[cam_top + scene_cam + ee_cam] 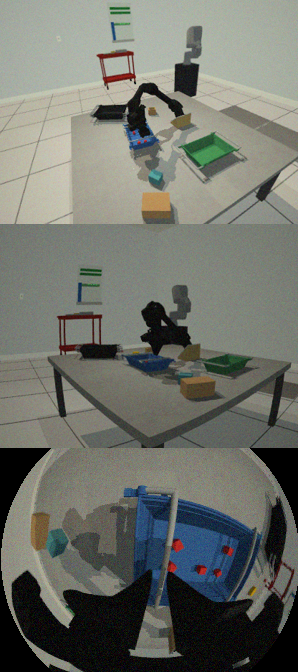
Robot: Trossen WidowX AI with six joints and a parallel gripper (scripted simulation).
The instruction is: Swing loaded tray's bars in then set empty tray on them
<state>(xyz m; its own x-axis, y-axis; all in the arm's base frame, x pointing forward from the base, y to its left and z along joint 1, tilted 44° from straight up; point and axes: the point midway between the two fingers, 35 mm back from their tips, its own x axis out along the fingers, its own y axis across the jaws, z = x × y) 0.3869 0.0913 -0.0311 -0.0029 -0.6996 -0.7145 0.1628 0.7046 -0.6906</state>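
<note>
Right now the green tray is 320 mm behind my gripper tip, 280 mm to the left of it and 40 mm below it. Also, from my gripper tip: yellow piece (470 mm to the right, 200 mm behind, 80 mm below); then teal cube (270 mm to the left, 60 mm below, 50 mm ahead); then brown block (380 mm to the right, 280 mm behind, 70 mm below).
</note>
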